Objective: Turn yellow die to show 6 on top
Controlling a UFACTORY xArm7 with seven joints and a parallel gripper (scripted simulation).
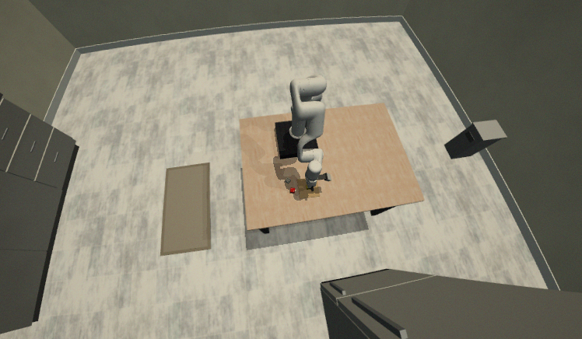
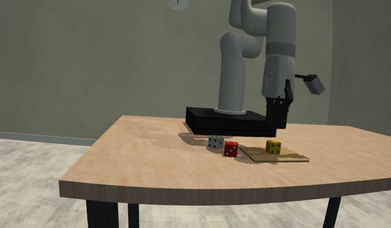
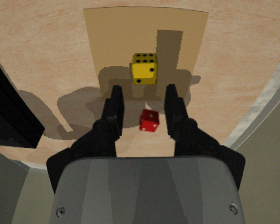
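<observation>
The yellow die lies 7 cm below my hand. The rest, counted from my hand: white die 13 cm to the right, 7 cm below, 6 cm behind; then red die 11 cm to the right, 7 cm below, 2 cm ahead; then tan mat 9 cm below.
</observation>
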